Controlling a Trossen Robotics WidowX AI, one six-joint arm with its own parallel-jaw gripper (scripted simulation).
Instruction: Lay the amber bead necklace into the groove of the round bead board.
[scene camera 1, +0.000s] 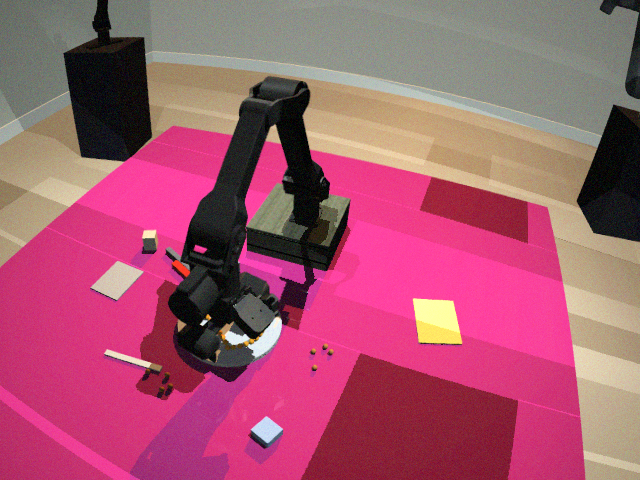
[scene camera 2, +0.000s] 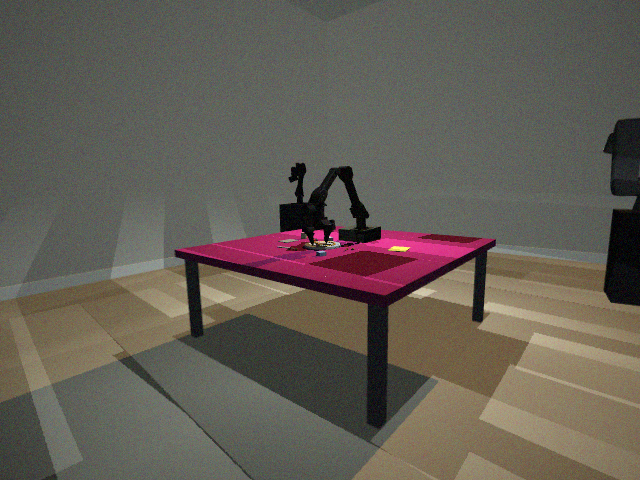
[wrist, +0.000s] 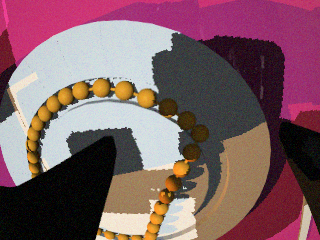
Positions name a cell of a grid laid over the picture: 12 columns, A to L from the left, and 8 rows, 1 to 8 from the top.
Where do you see my gripper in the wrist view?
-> H5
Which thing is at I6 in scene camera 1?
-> A yellow card.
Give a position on a round bead board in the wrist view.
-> At F5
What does my gripper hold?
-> Nothing.
